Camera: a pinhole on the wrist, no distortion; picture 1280 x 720 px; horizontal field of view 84.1 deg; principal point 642.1 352.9 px. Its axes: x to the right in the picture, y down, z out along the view. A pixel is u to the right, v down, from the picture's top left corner.
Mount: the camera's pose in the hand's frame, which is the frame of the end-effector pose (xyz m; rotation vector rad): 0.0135 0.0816 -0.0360 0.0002 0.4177 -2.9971
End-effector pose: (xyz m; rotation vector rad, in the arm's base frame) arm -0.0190 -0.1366 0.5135 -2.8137 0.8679 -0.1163
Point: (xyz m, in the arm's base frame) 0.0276 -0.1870 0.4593
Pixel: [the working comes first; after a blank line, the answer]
In the camera's frame: -0.0472 0.0350 0.0995

306 602
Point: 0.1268 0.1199 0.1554
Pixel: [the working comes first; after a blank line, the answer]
In the camera's frame: 0.0706 0.1548 0.5096

740 568
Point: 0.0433 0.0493 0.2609
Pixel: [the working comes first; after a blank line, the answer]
In the camera's frame: 0.0903 0.1085 0.3662

817 563
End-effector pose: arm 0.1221 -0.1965 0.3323 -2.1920 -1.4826 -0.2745
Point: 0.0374 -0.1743 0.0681
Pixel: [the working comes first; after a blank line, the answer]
In the camera's frame: 0.1444 -0.0039 0.2966

988 344
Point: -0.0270 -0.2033 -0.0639
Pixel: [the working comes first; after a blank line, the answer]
In the camera's frame: 0.2479 -0.0313 0.4012

1081 298
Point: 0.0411 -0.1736 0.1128
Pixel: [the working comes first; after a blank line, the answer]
In the camera's frame: 0.1255 0.0177 0.2621

982 401
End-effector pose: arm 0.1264 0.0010 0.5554 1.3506 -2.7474 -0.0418
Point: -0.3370 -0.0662 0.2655
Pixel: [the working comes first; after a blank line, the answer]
In the camera's frame: -0.3339 -0.2803 0.2938

outside the picture
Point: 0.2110 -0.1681 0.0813
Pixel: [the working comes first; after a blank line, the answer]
In the camera's frame: -0.0165 0.1350 0.5610

621 524
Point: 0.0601 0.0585 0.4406
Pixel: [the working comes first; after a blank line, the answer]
In the camera's frame: 0.0230 -0.0443 0.1493

751 142
